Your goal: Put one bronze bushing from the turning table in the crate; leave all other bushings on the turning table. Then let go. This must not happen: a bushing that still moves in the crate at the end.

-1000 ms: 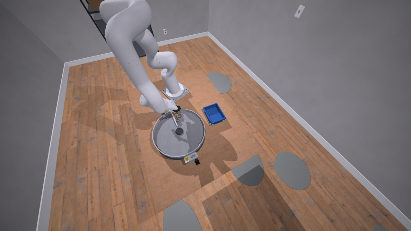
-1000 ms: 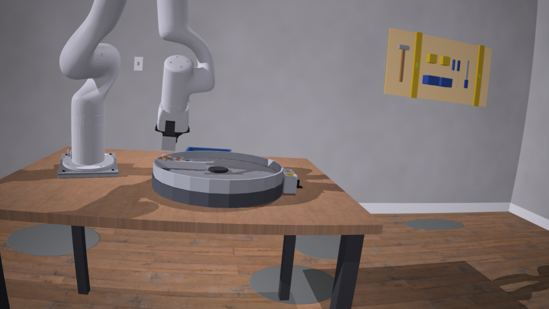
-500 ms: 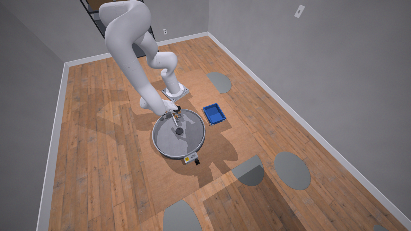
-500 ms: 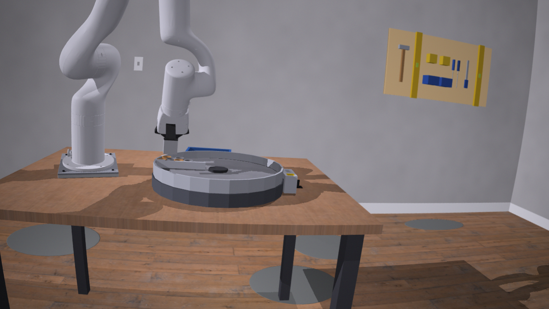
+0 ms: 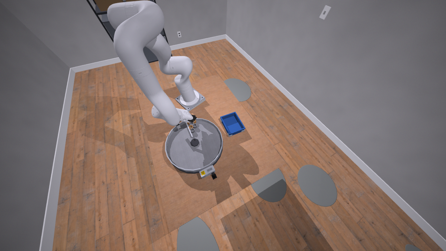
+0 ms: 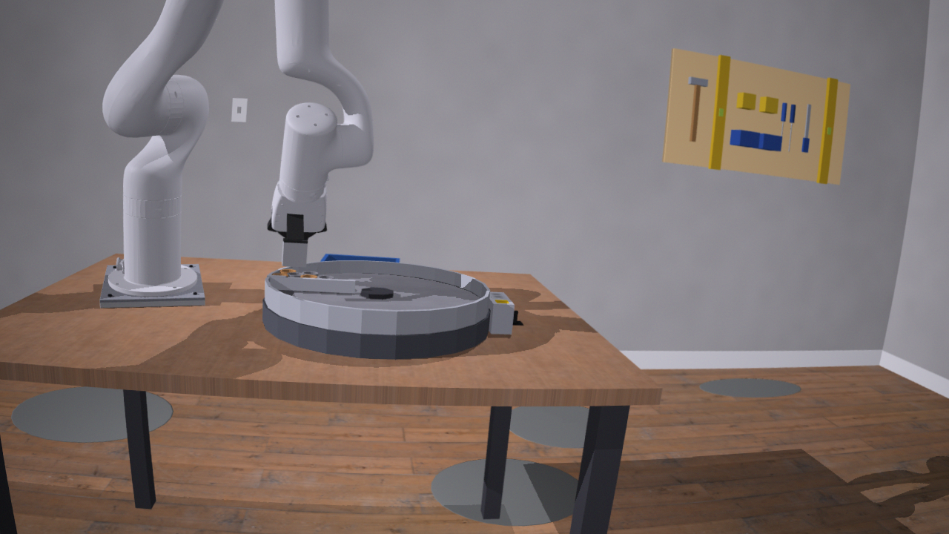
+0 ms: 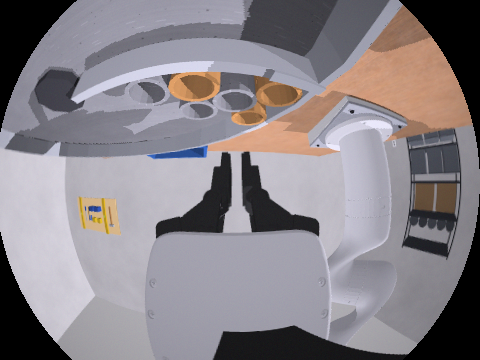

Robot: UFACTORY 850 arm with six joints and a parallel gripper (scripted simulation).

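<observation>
My hand is 27 cm to the right of the blue crate, 15 cm short of it and 11 cm above it. Round my hand: turning table: 16 cm ahead, 8 cm to the right, 8 cm below.
</observation>
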